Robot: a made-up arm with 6 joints.
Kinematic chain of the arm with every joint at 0, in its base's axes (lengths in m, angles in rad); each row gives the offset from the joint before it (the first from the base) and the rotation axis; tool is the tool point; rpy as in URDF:
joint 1: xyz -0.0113 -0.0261 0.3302 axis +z
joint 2: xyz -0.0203 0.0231 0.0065 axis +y
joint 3: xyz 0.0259 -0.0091 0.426 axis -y
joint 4: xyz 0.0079 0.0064 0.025 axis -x
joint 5: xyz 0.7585 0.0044 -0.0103 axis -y
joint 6: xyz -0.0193 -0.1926 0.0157 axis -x
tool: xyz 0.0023 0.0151 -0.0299 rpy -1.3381 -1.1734 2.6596
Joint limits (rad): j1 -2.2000..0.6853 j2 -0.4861..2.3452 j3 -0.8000..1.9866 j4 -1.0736..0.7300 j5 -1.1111..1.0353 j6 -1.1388..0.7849
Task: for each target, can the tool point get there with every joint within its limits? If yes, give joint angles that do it. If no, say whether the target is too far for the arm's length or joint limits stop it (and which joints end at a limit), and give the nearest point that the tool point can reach.
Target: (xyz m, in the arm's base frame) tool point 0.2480 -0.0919 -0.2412
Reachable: yes | joints 0.2507 1.1183 -0.5436 -0.4250 0.0654 0.0630
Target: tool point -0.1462 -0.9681 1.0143
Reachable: yes | joints -1.5707 0.8212 1.3245 0.2768 0.7095 -0.7724
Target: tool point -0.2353 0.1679 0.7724
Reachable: no: joint limits stop it (at a limit: joint 1, joint 2) | nearest point -0.4607 -0.3423 0.9217 | short by 0.577 m
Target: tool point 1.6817 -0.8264 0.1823
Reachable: no: too far | nearest point 1.0689 -0.5367 0.2376 | short by 0.680 m
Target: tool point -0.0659 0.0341 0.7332
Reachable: no: joint limits stop it (at a limit: joint 1, joint 2, joint 6) | nearest point -0.4361 -0.3917 0.7574 | short by 0.565 m
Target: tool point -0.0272 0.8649 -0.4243
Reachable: no: joint limits stop it (at a limit: joint 2, joint 5, joint 6) | nearest point -0.0200 0.4588 -0.2707 | short by 0.434 m
